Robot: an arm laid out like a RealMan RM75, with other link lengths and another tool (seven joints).
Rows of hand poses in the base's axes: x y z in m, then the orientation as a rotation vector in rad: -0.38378, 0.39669, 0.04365, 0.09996, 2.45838, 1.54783; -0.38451, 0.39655, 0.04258, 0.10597, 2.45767, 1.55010; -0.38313, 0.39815, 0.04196, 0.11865, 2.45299, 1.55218; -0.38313, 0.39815, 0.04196, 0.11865, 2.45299, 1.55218; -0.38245, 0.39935, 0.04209, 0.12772, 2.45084, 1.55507; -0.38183, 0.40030, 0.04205, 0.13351, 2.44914, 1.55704; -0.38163, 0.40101, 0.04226, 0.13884, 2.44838, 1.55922; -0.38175, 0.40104, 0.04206, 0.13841, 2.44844, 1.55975; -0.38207, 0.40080, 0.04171, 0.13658, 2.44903, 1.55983; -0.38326, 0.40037, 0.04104, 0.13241, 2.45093, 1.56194; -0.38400, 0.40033, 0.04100, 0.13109, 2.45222, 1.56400; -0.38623, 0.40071, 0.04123, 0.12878, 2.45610, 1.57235; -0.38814, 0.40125, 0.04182, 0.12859, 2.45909, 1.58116; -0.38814, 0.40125, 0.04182, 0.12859, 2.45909, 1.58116; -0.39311, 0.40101, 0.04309, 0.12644, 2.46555, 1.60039; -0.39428, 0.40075, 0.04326, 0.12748, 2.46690, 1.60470; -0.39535, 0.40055, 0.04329, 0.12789, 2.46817, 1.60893; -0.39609, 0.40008, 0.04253, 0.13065, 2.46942, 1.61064; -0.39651, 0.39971, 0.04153, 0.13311, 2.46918, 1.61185; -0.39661, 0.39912, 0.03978, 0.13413, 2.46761, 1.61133; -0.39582, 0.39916, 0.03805, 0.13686, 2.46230, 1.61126; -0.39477, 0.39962, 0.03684, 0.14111, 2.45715, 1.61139
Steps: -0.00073, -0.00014, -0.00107, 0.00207, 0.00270, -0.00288; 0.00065, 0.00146, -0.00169, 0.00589, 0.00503, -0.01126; 0.00065, 0.00146, -0.00169, 0.00589, 0.00503, -0.01126; 0.00133, 0.00266, -0.00156, 0.00906, 0.00816, -0.01623; 0.00195, 0.00361, -0.00160, 0.01127, 0.00998, -0.01949; 0.00215, 0.00432, -0.00139, 0.01324, 0.01240, -0.02201; 0.00203, 0.00435, -0.00159, 0.01350, 0.01248, -0.02156; 0.00171, 0.00411, -0.00194, 0.01320, 0.01221, -0.02027; 0.00052, 0.00368, -0.00261, 0.01346, 0.01278, -0.01641; -0.00022, 0.00364, -0.00265, 0.01413, 0.01401, -0.01440; -0.00245, 0.00402, -0.00242, 0.01753, 0.01923, -0.00853; -0.00436, 0.00456, -0.00183, 0.02167, 0.02483, -0.00406; -0.00436, 0.00456, -0.00183, 0.02167, 0.02483, -0.00406; -0.00933, 0.00432, -0.00056, 0.03052, 0.03636, 0.00662; -0.01050, 0.00406, -0.00039, 0.03264, 0.03947, 0.00814; -0.01157, 0.00386, -0.00036, 0.03470, 0.04225, 0.00994; -0.01231, 0.00339, -0.00112, 0.03549, 0.04493, 0.00958; -0.01273, 0.00302, -0.00212, 0.03646, 0.04620, 0.00856; -0.01283, 0.00243, -0.00387, 0.03678, 0.04525, 0.00714; -0.01204, 0.00247, -0.00560, 0.03876, 0.04243, 0.00331; -0.01099, 0.00293, -0.00681, 0.04093, 0.04041, -0.00122
